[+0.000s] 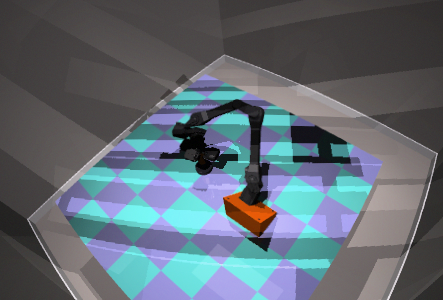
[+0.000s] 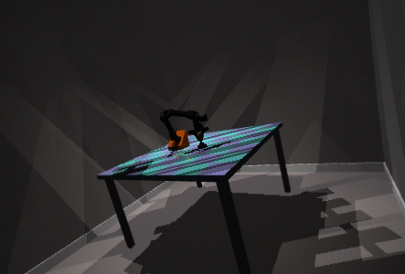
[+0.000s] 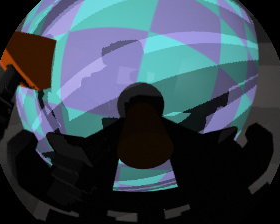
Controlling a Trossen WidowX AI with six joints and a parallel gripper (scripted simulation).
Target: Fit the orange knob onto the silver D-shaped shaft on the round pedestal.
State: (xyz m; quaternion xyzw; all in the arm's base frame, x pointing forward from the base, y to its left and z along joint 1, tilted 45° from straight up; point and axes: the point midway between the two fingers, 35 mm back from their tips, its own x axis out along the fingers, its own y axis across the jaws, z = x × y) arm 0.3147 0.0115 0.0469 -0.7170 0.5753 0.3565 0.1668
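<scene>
Right now my gripper tip is 3 cm below the orange knob. Also, from my gripper tip: dark round pedestal: 4 cm below.
</scene>
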